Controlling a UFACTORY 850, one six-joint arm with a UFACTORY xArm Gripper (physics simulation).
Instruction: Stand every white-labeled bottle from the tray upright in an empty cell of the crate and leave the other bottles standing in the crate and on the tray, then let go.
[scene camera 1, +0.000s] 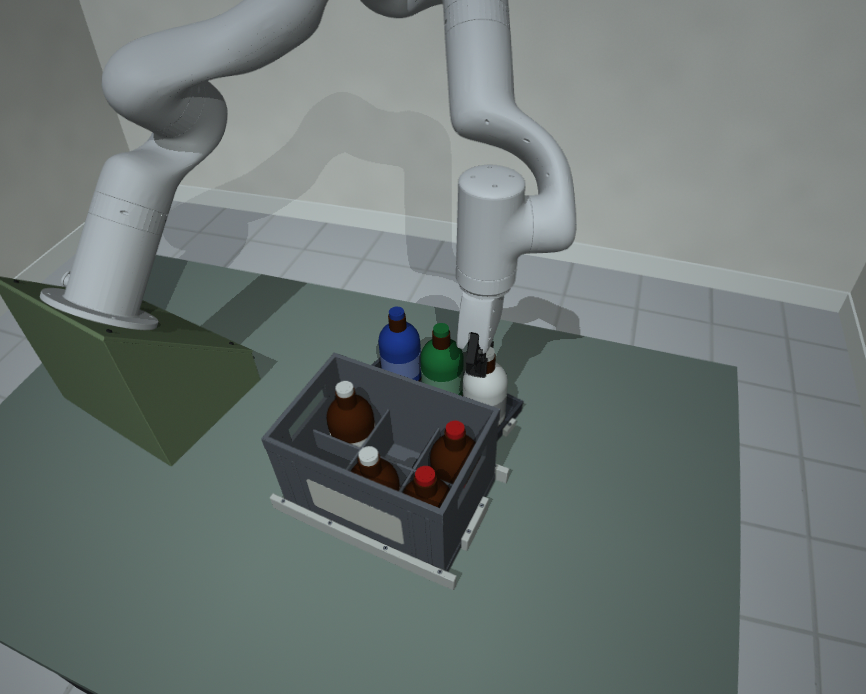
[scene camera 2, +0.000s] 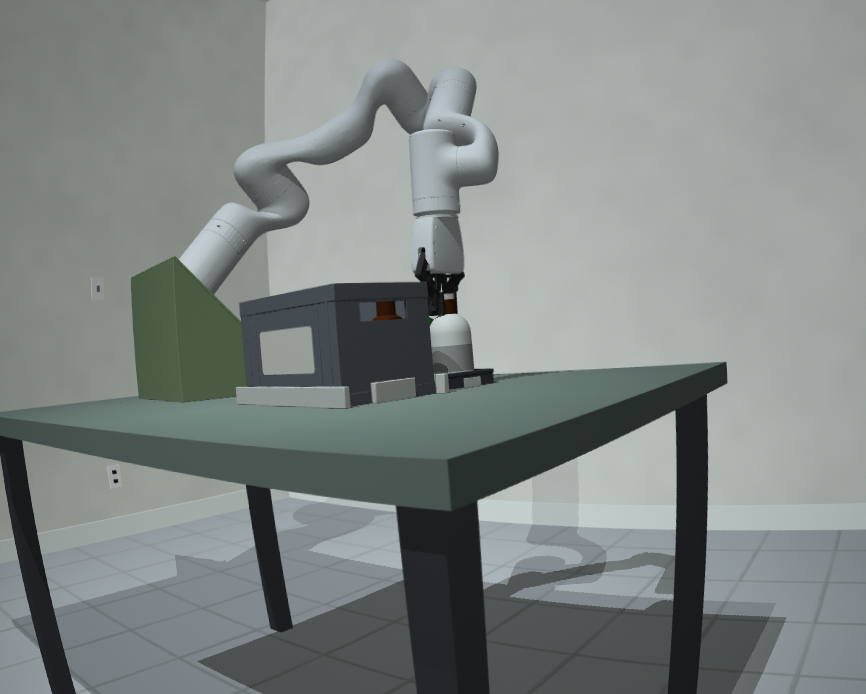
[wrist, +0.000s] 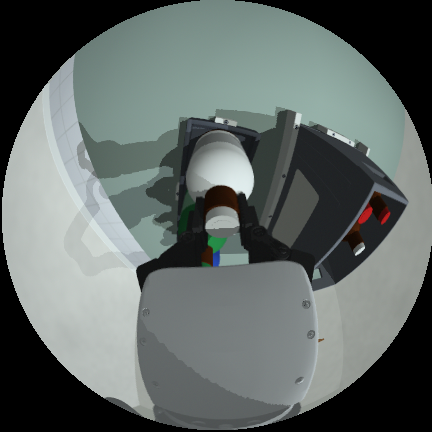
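A white-labeled bottle (scene camera 1: 484, 388) (scene camera 2: 452, 332) (wrist: 220, 167) with a white cap stands upright at the right end of the tray (scene camera 1: 514, 410) (wrist: 185, 150). My gripper (scene camera 1: 482, 363) (scene camera 2: 446, 303) (wrist: 221, 206) is shut on its brown neck, just below the cap. A green bottle (scene camera 1: 440, 359) and a blue bottle (scene camera 1: 399, 344) stand beside it on the tray. The grey crate (scene camera 1: 285, 469) (scene camera 2: 383, 354) (wrist: 330, 170) holds brown bottles: two with white caps (scene camera 1: 350, 415) (scene camera 1: 368, 473) and two with red caps (scene camera 1: 453, 455) (scene camera 1: 425, 491). The back middle cell is empty; the front left cell is largely hidden.
Light rails (scene camera 1: 361, 538) (scene camera 2: 292, 396) lie along the crate's base on the green table (scene camera 1: 614, 506) (scene camera 2: 542, 412). The crate's wall rises close in front of the tray. The green arm base (scene camera 1: 144, 390) (scene camera 2: 180, 347) stands to the left of the crate.
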